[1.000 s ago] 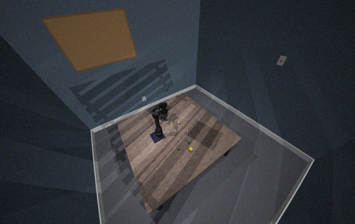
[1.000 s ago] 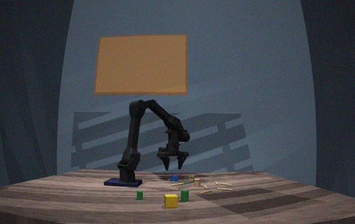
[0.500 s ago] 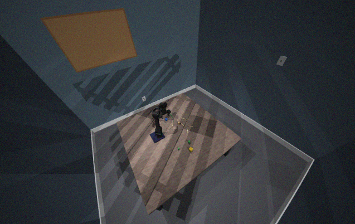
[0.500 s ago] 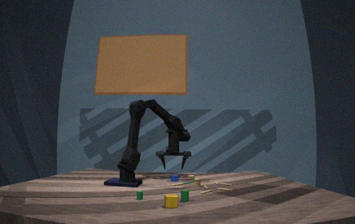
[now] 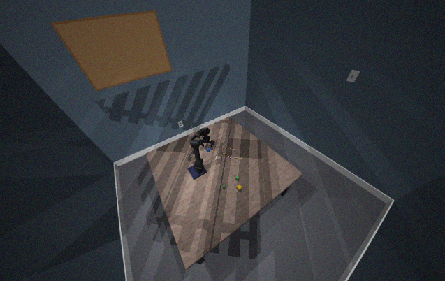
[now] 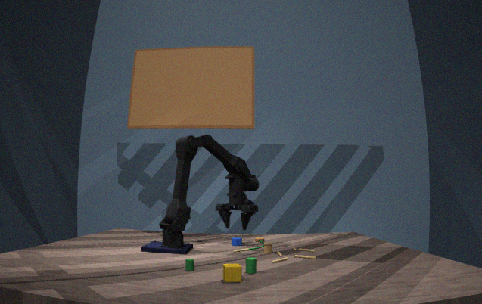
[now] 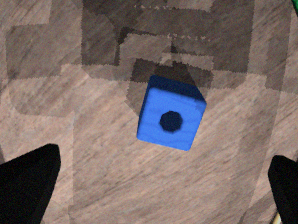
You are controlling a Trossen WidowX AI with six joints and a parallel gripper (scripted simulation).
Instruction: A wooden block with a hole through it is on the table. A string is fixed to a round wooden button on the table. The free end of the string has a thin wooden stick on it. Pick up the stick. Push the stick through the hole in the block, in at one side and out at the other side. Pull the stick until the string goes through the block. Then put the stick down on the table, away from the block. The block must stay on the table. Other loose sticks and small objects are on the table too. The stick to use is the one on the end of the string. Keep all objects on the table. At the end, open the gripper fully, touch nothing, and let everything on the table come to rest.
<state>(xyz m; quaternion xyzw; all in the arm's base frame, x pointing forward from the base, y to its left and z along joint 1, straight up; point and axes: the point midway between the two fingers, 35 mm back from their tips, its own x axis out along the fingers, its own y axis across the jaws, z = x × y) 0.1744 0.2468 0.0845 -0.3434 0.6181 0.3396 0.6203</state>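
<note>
The blue block is 50 mm below my gripper tip. The rest, counted from my gripper tip: thin wooden stick 60 mm ahead, 130 mm to the right, 60 mm below; then tan wooden cylinder 150 mm ahead, 160 mm to the right, 50 mm below; then round wooden button 70 mm ahead, 160 mm to the left, 60 mm below.
</note>
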